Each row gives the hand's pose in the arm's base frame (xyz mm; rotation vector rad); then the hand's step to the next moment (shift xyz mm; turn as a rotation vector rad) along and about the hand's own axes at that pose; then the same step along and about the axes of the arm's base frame.
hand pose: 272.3 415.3 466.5 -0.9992 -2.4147 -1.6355
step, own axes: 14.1 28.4 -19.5 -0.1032 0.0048 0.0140
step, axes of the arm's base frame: -1.6 -3.4 37.0 0.0881 -0.0362 -0.0424
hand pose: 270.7 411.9 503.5 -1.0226 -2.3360 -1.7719
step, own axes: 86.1 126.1 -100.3 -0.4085 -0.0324 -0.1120
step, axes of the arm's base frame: -37.2 -29.8 176.4 0.2639 -0.2956 -0.1531
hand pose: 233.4 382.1 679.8 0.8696 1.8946 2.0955
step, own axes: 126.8 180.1 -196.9 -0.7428 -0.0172 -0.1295
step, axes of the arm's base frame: -163.8 -133.0 206.8 0.5295 -0.4818 -0.2375
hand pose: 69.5 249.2 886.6 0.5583 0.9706 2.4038
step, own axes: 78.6 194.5 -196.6 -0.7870 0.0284 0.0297
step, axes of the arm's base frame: -222.0 -181.0 24.8 0.6366 -0.4521 -0.1069
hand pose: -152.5 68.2 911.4 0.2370 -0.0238 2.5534
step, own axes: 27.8 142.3 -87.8 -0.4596 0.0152 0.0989
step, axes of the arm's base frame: -114.8 -98.3 -76.8 0.3859 -0.2684 0.0178
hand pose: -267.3 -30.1 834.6 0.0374 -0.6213 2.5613
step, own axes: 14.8 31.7 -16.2 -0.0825 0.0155 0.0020
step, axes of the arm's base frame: -26.6 -10.5 -25.8 0.0646 -0.0511 -0.0163
